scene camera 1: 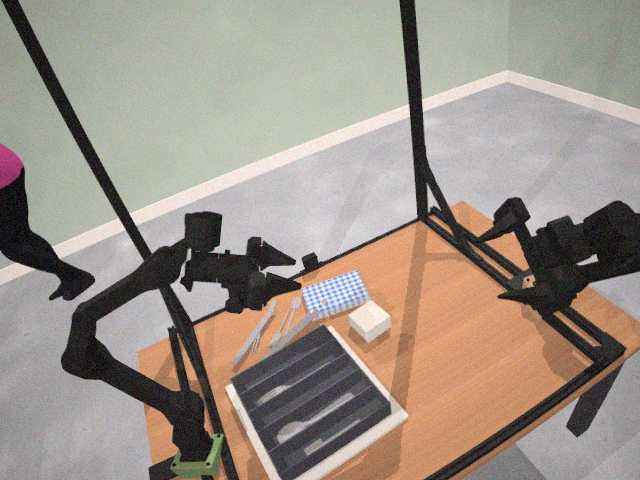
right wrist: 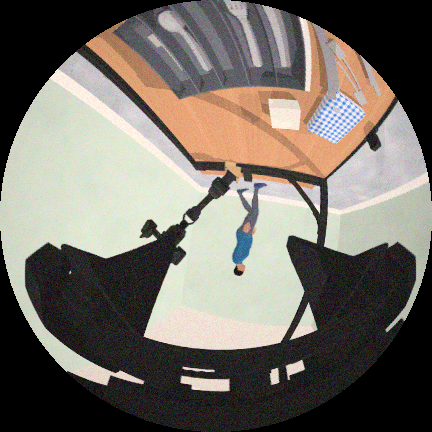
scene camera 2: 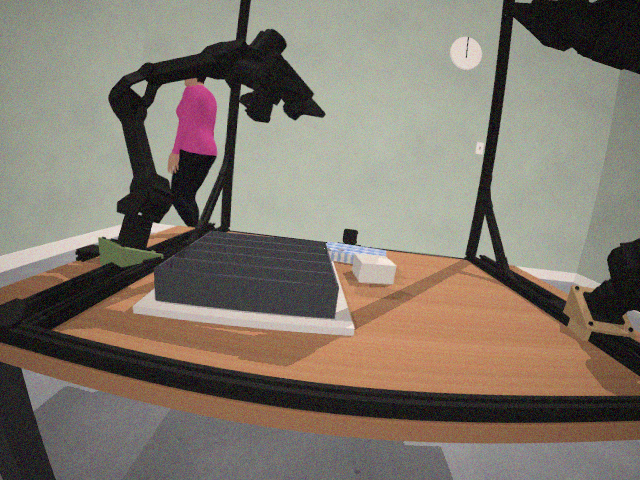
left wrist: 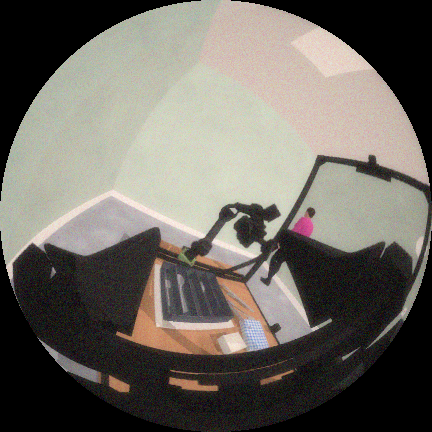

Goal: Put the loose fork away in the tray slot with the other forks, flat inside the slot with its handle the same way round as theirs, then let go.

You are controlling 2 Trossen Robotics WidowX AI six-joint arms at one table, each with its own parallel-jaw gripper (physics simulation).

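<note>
The dark tray has long slots. One slot holds a fork, tines at the lower left in scene camera 1. Loose utensils lie behind the tray: a grey piece, a thin-shafted piece and another grey piece. They are too small to tell which is the loose fork. My right gripper is open and empty, raised above the table near these utensils. My left gripper is open and empty at the right, far from them.
A blue-checked cloth block lies behind a white block. A white board lies under the tray. The slots beside the fork hold a spoon and other cutlery. Black frame posts stand at the table edges.
</note>
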